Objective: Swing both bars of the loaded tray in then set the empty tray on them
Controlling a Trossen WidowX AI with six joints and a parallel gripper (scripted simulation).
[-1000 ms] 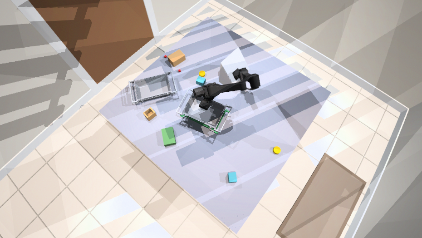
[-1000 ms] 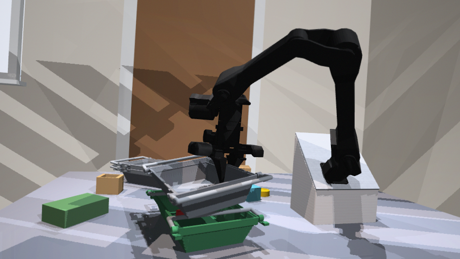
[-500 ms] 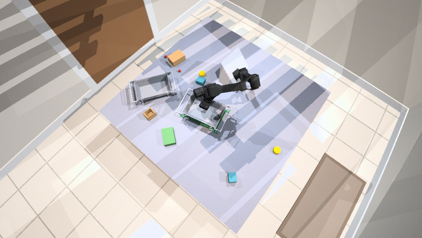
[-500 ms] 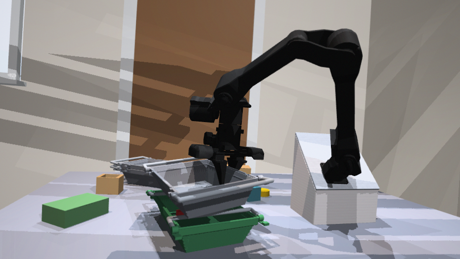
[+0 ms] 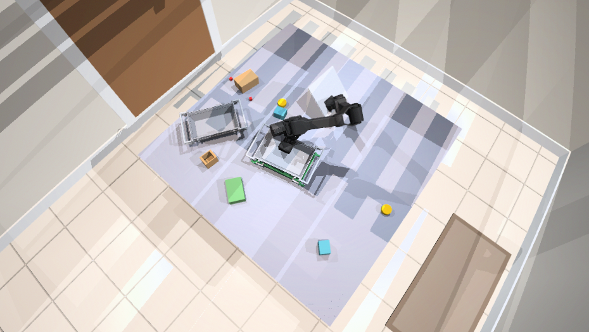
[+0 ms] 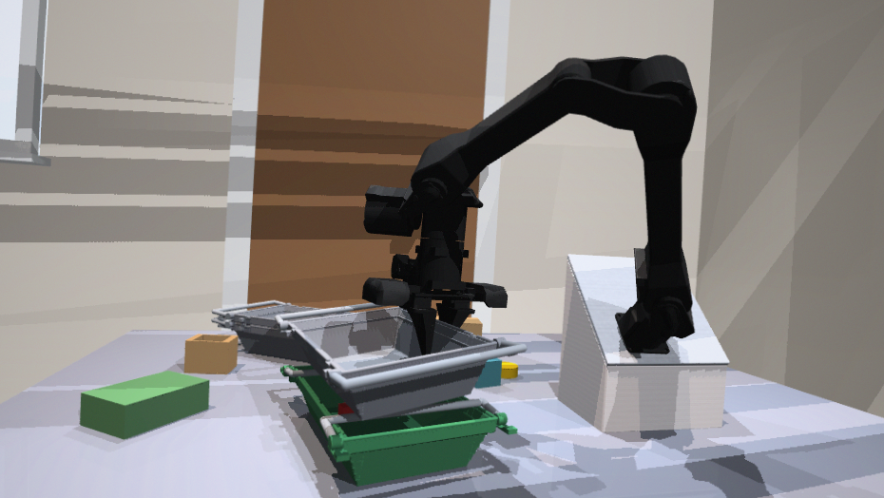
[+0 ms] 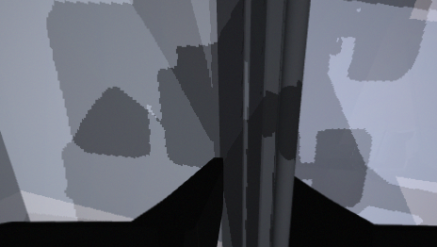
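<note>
My gripper tip is 7 cm short of the grey tray, 2 cm to the right of it and 2 cm below it. The rest, counted from my gripper tip: green block (36 cm ahead, 7 cm below, 5 cm to the right); box (34 cm ahead, 27 cm to the right, 8 cm below); red block (11 cm ahead, 8 cm below, 3 cm to the right).
</note>
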